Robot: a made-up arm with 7 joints.
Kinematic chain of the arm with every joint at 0, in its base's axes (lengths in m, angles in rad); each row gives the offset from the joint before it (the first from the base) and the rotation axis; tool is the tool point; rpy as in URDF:
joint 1: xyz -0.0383 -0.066 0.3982 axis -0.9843 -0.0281 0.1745
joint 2: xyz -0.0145 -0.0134 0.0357 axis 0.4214 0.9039 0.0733
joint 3: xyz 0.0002 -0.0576 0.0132 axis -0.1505 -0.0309 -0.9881
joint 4: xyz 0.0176 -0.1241 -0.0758 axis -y
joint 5: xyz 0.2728 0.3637 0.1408 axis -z
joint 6: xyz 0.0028 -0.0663 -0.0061 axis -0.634 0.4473 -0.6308
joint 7: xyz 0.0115 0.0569 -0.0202 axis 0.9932 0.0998 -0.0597
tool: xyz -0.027 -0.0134 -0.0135 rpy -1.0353 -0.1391 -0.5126
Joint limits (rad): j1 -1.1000..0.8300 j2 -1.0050..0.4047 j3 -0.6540..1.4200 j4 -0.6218..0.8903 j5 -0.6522..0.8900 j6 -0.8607..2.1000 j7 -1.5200..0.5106
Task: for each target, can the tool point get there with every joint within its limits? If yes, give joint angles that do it. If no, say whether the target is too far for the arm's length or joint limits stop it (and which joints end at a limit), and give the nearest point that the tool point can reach.
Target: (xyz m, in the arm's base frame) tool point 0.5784 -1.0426 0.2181
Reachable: no: too far | nearest point 0.1742 -0.4781 0.3308 | short by 0.703 m
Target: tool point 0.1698 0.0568 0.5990
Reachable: yes | joints 0.0287 -0.0411 0.1119 0.4628 -0.3836 -0.1656 -0.9419
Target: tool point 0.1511 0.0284 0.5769
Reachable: yes | joints -0.1394 0.2106 -0.0719 0.5770 0.0181 1.2324 -0.1218
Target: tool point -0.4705 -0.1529 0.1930
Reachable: no: joint limits stop it (at a limit: joint 1, joint 2, joint 3, joint 4, joint 5, joint 6, joint 7) | nearest point -0.2633 0.0653 0.2872 | short by 0.315 m
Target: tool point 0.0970 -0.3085 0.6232
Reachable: yes | joints -0.5528 -0.5796 0.9235 0.4917 -0.3704 1.8213 -0.1187
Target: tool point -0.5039 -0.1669 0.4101
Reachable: no: joint limits stop it (at a limit: joint 1, joint 2, joint 3, joint 4, joint 6, joint 7) | nearest point -0.2615 0.0666 0.2945 | short by 0.356 m
